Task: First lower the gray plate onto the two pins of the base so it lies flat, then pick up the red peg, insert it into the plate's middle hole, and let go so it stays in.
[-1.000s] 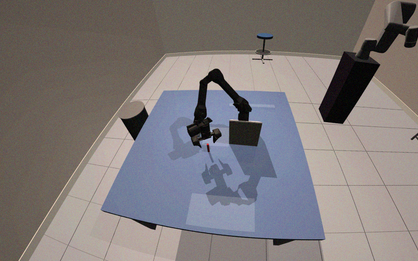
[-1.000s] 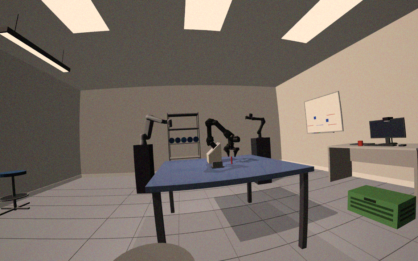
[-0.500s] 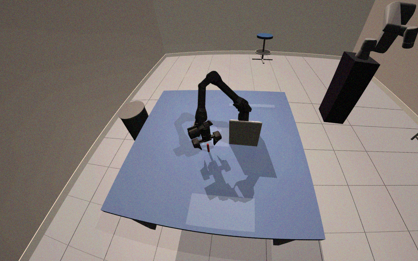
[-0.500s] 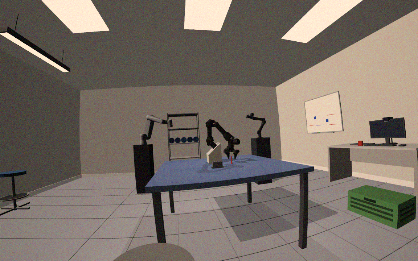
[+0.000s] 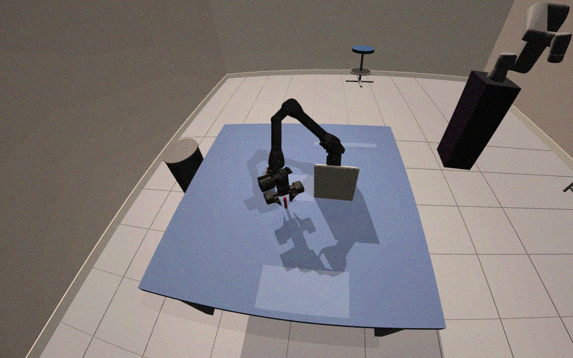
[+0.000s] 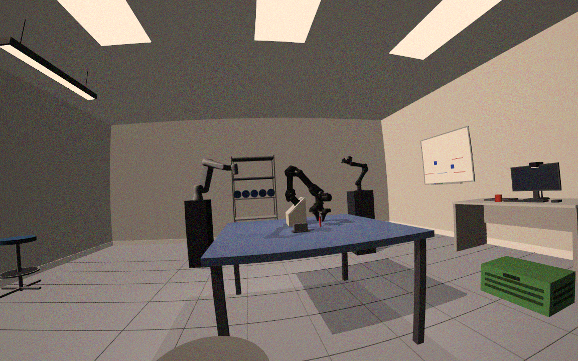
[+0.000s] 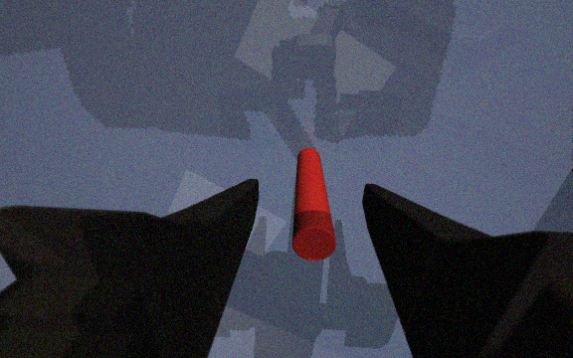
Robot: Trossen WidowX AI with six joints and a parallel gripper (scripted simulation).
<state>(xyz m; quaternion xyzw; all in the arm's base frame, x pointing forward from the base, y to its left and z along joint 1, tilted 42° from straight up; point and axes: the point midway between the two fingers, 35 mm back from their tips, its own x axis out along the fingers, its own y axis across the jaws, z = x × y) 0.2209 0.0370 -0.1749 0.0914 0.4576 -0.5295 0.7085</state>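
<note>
The gray plate lies 180 mm to the right of my gripper tip and 140 mm ahead of it. The rest, counted from my gripper tip: base: 180 mm to the right, 140 mm ahead, 30 mm below; red peg: right at my gripper tip.
</note>
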